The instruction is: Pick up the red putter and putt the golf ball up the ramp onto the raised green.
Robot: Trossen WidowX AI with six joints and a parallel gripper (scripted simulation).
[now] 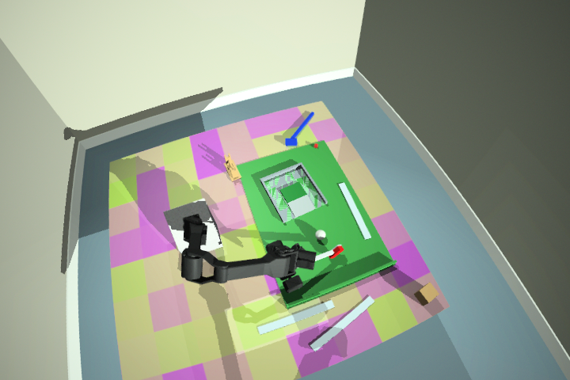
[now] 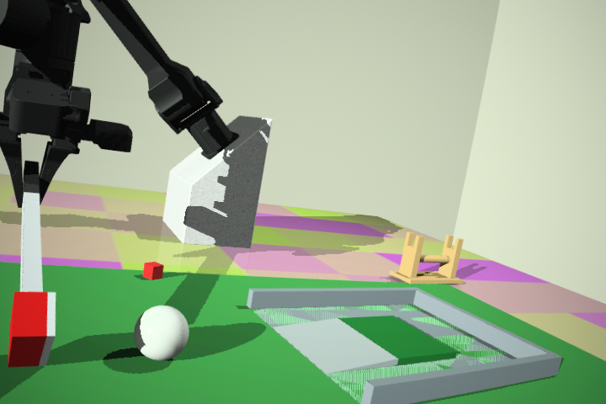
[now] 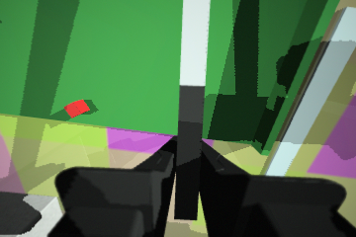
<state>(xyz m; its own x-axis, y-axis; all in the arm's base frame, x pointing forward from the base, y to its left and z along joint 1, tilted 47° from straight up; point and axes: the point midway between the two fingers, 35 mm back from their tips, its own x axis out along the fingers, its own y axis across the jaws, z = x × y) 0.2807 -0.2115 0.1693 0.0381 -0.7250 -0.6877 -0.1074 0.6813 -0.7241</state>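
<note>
My gripper tip is now 12 cm short of the red putter, 2 cm to the right of it and 1 cm above it. From my gripper tip the other things lie so: white golf ball (20 cm ahead, 12 cm to the left, 5 cm below); tan box (50 cm ahead, 28 cm to the right, 4 cm below); green mat (25 cm to the left, 20 cm ahead, 7 cm below).
</note>
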